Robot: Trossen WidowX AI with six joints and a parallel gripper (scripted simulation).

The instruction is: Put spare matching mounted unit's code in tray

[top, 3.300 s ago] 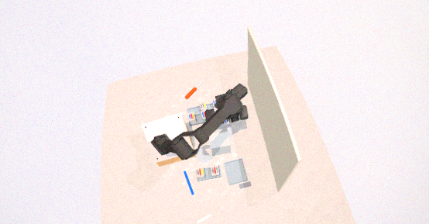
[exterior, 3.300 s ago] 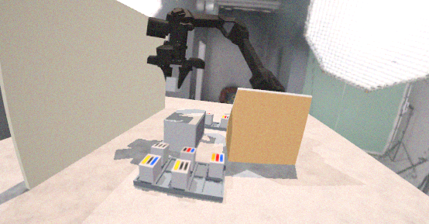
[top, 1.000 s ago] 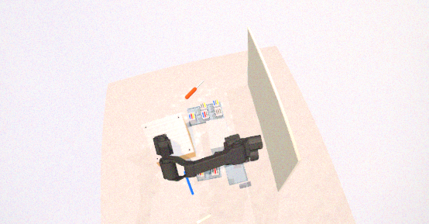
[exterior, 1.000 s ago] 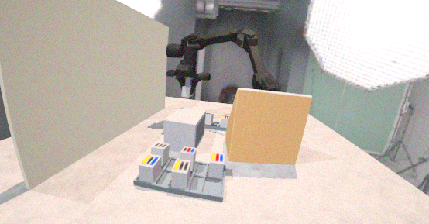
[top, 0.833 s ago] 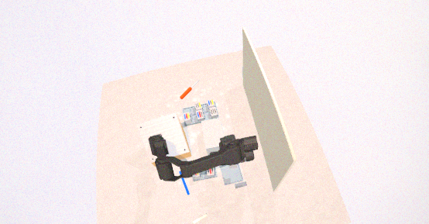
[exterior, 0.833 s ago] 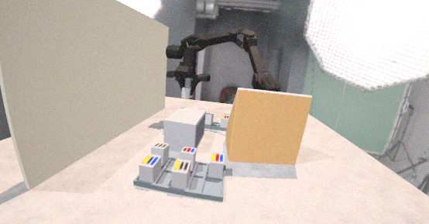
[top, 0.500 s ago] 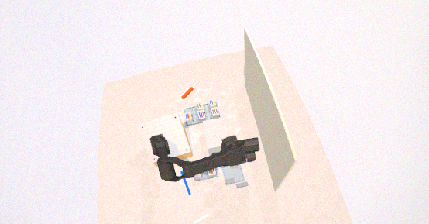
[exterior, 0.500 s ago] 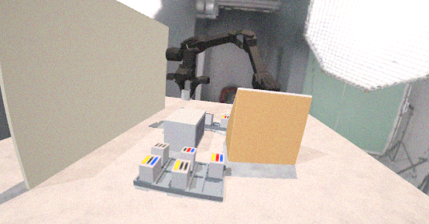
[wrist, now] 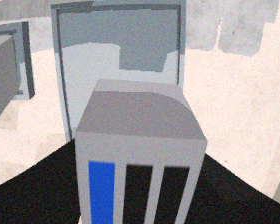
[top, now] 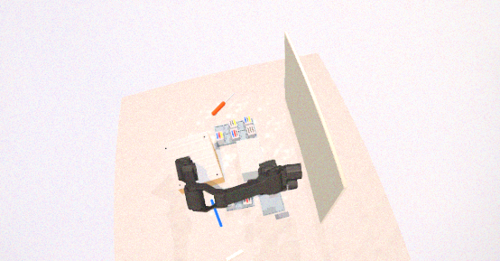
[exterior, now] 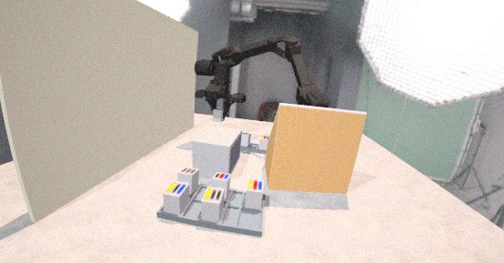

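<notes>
Right now my gripper tip is 100 mm above the grey tray and 10 mm past it. Also, from my gripper tip: grey mounted unit (200 mm to the left, 50 mm below, 40 mm behind); blue pen (260 mm behind, 90 mm below, 10 mm to the left); tall beige panel (200 mm ahead, 160 mm to the left, 120 mm above).
</notes>
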